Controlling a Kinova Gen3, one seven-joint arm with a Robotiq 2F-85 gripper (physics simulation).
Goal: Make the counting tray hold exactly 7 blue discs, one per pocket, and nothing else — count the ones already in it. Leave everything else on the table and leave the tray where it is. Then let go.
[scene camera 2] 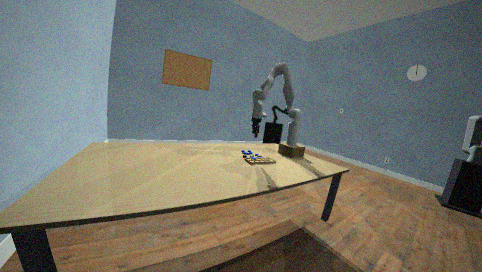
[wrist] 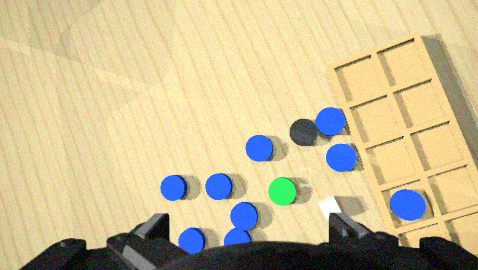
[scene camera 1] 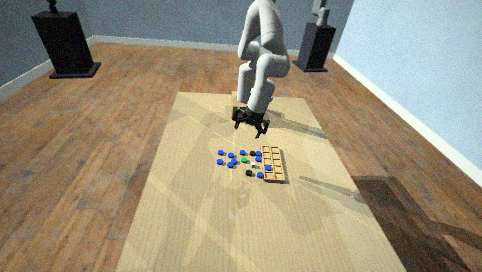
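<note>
The ten-pocket wooden tray (scene camera 1: 271,157) (scene camera 2: 261,162) (wrist: 390,94) lies on the table. One blue disc (scene camera 1: 268,168) (wrist: 408,205) is in its left column, fourth pocket down in the wrist view; the other pockets that show look empty. Several loose blue discs lie left of the tray. Two of them, an upper one (scene camera 1: 258,153) (wrist: 330,121) and a lower one (scene camera 1: 258,159) (wrist: 341,157), are close to its left wall. Another blue disc (scene camera 1: 260,175) is by its near left corner. My gripper (scene camera 1: 248,132) (scene camera 2: 255,136) (wrist: 249,231) is open and empty, above the table.
A black disc (scene camera 1: 252,153) (wrist: 303,132) lies beside the upper blue disc near the tray. Another black disc (scene camera 1: 249,173) lies nearer the front. A green disc (scene camera 1: 244,160) (wrist: 282,191) and a small white cube (scene camera 1: 253,165) (wrist: 330,207) lie among the loose discs.
</note>
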